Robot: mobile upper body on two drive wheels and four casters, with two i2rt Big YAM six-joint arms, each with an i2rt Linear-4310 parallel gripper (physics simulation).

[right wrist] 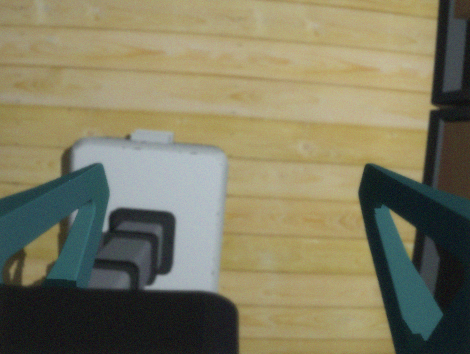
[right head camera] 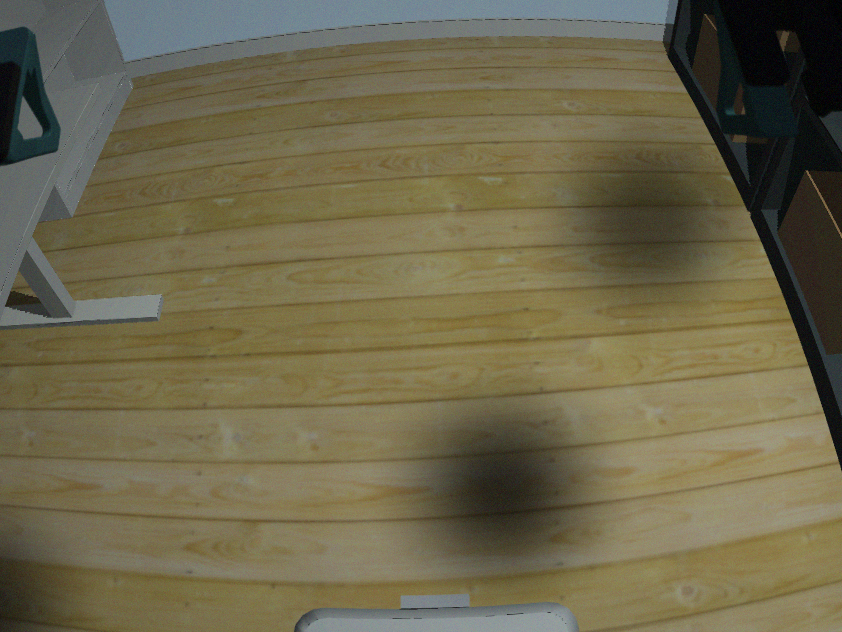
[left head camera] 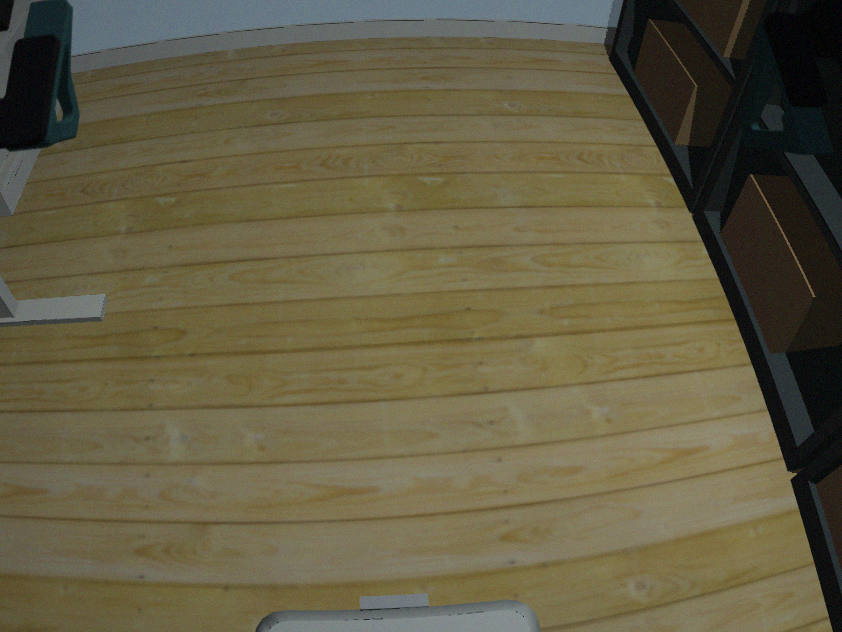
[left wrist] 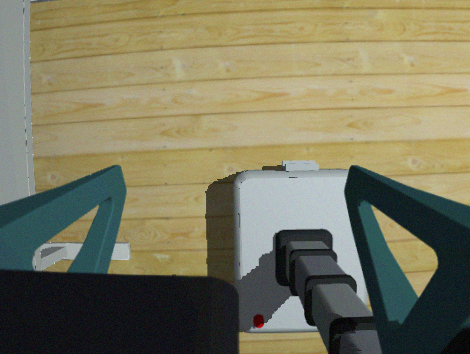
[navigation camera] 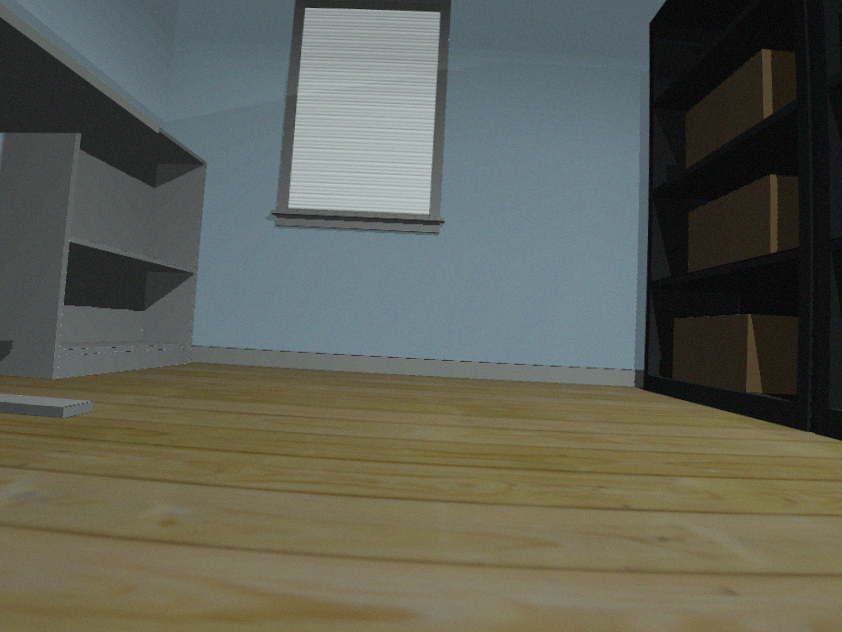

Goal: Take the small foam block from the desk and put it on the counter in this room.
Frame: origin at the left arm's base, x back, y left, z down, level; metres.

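Seen in the pictures: left gripper, fingertip midpoint: [left wrist: 235, 178]; right gripper, fingertip midpoint: [right wrist: 233, 177] [right head camera: 795, 119] [left head camera: 806, 134].
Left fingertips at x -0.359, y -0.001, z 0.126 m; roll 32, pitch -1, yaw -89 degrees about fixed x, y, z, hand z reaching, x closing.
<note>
A point is followed by its place in that frame.
The foam block does not show in any view. A pale desk [right head camera: 20, 183] @(x -1.002, y 0.597, z 0.690 m) [left wrist: 12, 100] @(x -0.519, y 0.543, z 0.690 m) [navigation camera: 68, 81] @(x -1.099, y 0.561, z 0.715 m) stands at the left, its top cut off by the picture edge. Its foot [left head camera: 61, 309] [right head camera: 119, 309] lies on the floor. I cannot tell a counter for certain. My left gripper [left wrist: 235, 178] @(x -0.359, y -0.001, z 0.126 m) is open and empty; in the head views it hangs at the upper left, over the desk side. My right gripper [right wrist: 233, 177] @(x -0.353, y -0.451, z 0.131 m) is open and empty; in the head views it hangs at the upper right, in front of the black shelving.
Black shelving [left head camera: 746, 340] @(x -0.994, y -1.289, z 1.394 m) [right head camera: 805, 346] @(x -0.973, y -1.289, z 1.392 m) [right wrist: 440, 65] @(x -0.723, y -1.295, z 1.361 m) [navigation camera: 804, 204] with brown boxes [left head camera: 768, 272] [navigation camera: 714, 350] runs along the right. A grey shelf unit [navigation camera: 34, 238] @(x -1.626, y 1.156, z 0.942 m) stands at the left. A blue wall [navigation camera: 537, 238] @(x -2.562, y -0.726, z 0.651 m) with a window [navigation camera: 363, 108] @(x -2.530, y 0.246, z -0.018 m) closes the far end. My white base [left wrist: 260, 200] @(x -0.216, y -0.065, z 1.150 m) [right wrist: 195, 175] @(x -0.230, y -0.382, z 1.150 m) shows below the grippers.
</note>
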